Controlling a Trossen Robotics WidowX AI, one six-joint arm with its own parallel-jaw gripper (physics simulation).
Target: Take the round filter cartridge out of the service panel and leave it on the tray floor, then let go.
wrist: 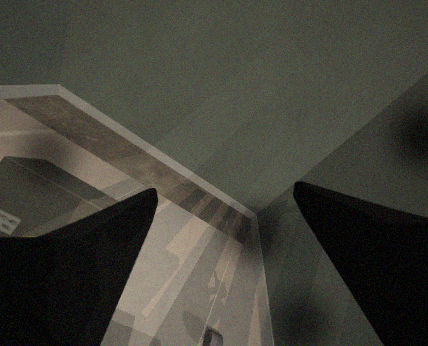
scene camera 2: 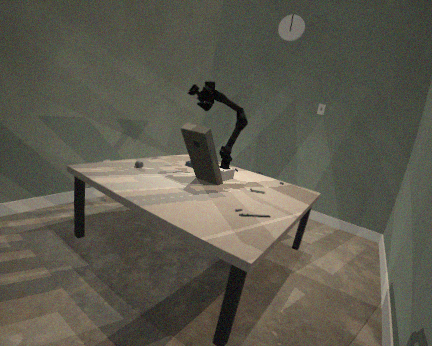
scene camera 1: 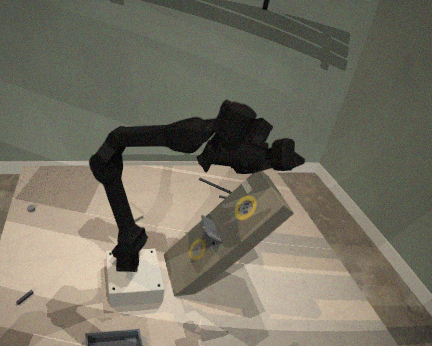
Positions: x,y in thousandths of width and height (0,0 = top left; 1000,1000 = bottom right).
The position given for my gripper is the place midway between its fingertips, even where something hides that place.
Observation:
My gripper (scene camera 1: 672,470) is open, with nothing in its grasp.
My gripper also shows in the wrist view (wrist: 527,553).

